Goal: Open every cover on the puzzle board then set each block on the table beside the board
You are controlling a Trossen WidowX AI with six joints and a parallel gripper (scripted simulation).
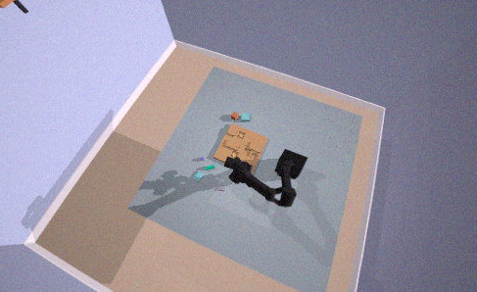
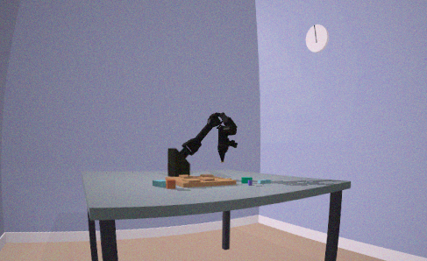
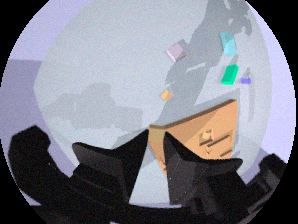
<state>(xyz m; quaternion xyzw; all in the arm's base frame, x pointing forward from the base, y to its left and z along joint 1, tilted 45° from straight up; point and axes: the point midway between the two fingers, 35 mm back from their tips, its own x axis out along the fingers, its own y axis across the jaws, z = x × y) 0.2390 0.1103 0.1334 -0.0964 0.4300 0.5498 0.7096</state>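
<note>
My gripper tip is now 10 cm short of the grey block, 11 cm to the right of it and 10 cm above it. From my gripper tip the other things lie so: small purple block (31 cm ahead, 2 cm to the right, 10 cm below); then green block (23 cm ahead, 1 cm to the left, 9 cm below); then orange block (23 cm ahead, 42 cm to the right, 9 cm below).
</note>
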